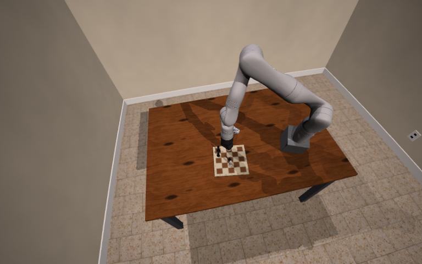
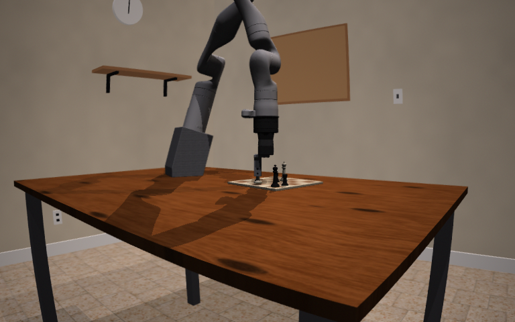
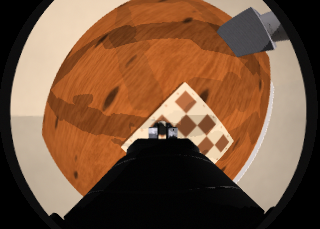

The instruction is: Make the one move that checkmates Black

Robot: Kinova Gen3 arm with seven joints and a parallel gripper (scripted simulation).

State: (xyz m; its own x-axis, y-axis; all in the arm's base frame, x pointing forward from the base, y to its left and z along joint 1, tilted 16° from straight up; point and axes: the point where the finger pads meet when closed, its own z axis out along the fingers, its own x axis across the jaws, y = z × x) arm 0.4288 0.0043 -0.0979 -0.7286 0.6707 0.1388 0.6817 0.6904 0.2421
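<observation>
Now: the small white piece 10 mm below my hand. The rest, counted from my hand: tall black piece 70 mm ahead, 10 mm below; tall white piece 120 mm to the left, 10 mm below; chessboard 80 mm to the left, 50 mm below.
</observation>
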